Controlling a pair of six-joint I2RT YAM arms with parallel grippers.
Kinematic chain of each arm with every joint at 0, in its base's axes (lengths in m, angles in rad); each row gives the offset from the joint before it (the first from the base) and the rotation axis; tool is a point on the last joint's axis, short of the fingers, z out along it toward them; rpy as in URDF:
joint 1: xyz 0 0 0.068 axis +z
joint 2: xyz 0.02 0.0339 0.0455 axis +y
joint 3: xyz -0.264 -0.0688 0 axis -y
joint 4: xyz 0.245 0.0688 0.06 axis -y
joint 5: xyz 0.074 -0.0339 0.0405 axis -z
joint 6: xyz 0.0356 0 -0.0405 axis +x
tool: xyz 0 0 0 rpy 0 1.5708 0
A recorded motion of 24 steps. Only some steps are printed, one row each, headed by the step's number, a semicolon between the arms.
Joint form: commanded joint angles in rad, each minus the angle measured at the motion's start. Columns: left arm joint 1, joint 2, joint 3, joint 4, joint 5, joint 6; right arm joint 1, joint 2, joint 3, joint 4, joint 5, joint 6.
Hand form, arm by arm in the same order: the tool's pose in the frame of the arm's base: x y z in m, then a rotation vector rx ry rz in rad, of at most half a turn. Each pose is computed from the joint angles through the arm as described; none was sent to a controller.
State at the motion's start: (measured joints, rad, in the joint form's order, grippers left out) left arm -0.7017 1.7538 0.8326 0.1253 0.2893 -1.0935; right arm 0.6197 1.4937 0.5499 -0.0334 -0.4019 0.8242
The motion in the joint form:
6: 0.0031 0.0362 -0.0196 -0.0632 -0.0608 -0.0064; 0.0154 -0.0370 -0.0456 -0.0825 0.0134 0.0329
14: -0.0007 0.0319 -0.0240 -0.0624 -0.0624 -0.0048; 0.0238 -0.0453 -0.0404 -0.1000 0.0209 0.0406
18: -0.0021 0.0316 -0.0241 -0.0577 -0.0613 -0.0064; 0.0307 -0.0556 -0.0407 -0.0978 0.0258 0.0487
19: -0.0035 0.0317 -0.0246 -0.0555 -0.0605 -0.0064; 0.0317 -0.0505 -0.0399 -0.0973 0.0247 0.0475
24: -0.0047 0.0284 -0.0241 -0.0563 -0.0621 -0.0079; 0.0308 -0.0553 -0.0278 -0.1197 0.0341 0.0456
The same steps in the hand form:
6: 0.2479 -0.2187 0.1156 -0.4440 2.7230 -0.9311; 0.1791 0.1487 0.1172 0.1751 2.8887 0.9211
14: 0.2463 -0.2189 0.1158 -0.4371 2.7233 -0.9307; 0.1777 0.1498 0.1193 0.1785 2.8943 0.9118
18: 0.2462 -0.2196 0.1162 -0.4355 2.7201 -0.9369; 0.1769 0.1510 0.1214 0.1779 2.8844 0.9175
19: 0.2460 -0.2200 0.1162 -0.4328 2.7197 -0.9395; 0.1769 0.1514 0.1206 0.1757 2.8887 0.9159
24: 0.2458 -0.2203 0.1173 -0.4330 2.7167 -0.9412; 0.1780 0.1515 0.1233 0.1796 2.8899 0.9002

